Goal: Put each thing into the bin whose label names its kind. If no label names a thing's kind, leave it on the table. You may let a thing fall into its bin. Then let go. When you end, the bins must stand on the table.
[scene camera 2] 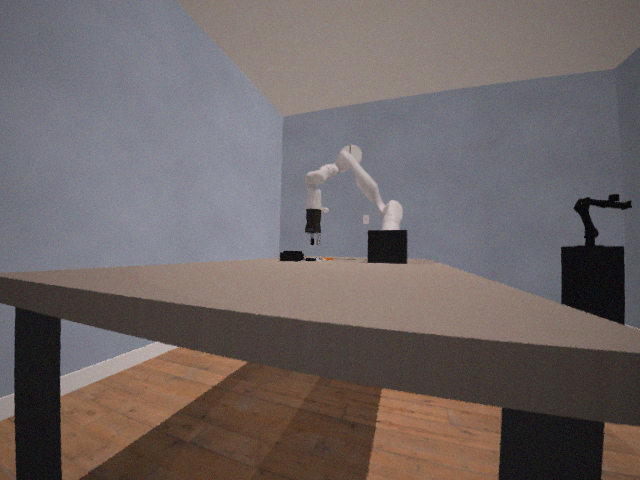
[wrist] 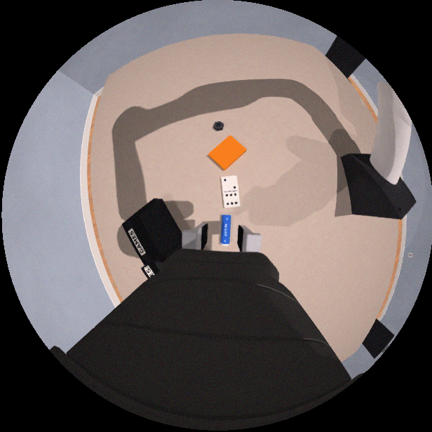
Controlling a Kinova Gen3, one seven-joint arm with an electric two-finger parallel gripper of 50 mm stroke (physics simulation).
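Seen in the pictures: gripper, fingertip midpoint: [scene camera 2: 315, 245]; arm's base, link origin: [scene camera 2: 389, 247].
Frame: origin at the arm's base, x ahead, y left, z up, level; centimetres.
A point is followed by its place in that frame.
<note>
My gripper [scene camera 2: 315, 240] @(x 36.6, y 6.5, z 0.4 cm) [wrist: 222, 233] is open and empty, above the table. In the wrist view its fingers stand on either side of a blue battery [wrist: 226, 230] lying lower down. A white domino [wrist: 230, 191] with black dots lies beyond the battery. Beyond that lie an orange rectangular piece [wrist: 227, 152] [scene camera 2: 328, 258] @(x 33.3, y -3.8, z -6.7 cm) and a dark nut [wrist: 218, 126]. The black bin labelled GAMES [wrist: 159, 227] stands left of the gripper; part of another label [wrist: 149, 271] shows beside it. The gripper body hides the other bins in the wrist view. The black bins [scene camera 2: 291, 255] @(x 39.8, y 24.8, z -4.7 cm) look small in the scene view.
A flat dark thing [scene camera 2: 310, 258] @(x 34.0, y 16.9, z -6.1 cm) lies right of the bins, too small to identify. The arm's black base block [scene camera 2: 387, 246] @(x -0.6, y 8.3, z 0.2 cm) [wrist: 376, 192] stands on the table [scene camera 2: 310, 294] @(x -4.5, y 93.2, z -7.4 cm) [wrist: 300, 260] to the right. Another dark arm [scene camera 2: 586, 219] stands on a black pedestal [scene camera 2: 592, 279] farther right.
</note>
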